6 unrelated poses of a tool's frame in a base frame.
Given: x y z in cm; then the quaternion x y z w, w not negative.
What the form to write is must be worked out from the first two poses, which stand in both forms.
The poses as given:
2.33 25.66 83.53 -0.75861 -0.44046 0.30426 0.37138
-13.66 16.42 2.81 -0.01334 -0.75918 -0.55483 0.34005
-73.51 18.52 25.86 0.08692 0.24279 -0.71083 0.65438
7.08 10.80 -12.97 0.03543 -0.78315 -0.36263 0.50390
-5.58 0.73 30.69 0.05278 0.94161 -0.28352 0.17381
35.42 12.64 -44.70 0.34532 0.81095 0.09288 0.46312
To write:
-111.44 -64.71 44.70 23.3 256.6 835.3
-1.99 -113.21 -82.74 -136.6 164.2 28.1
11.29 31.55 -92.36 -735.1 185.2 258.6
4.90 -108.33 -50.16 70.8 108.0 -129.7
8.57 152.97 -46.06 -55.8 7.3 306.9
48.63 114.21 13.08 354.2 126.4 -447.0

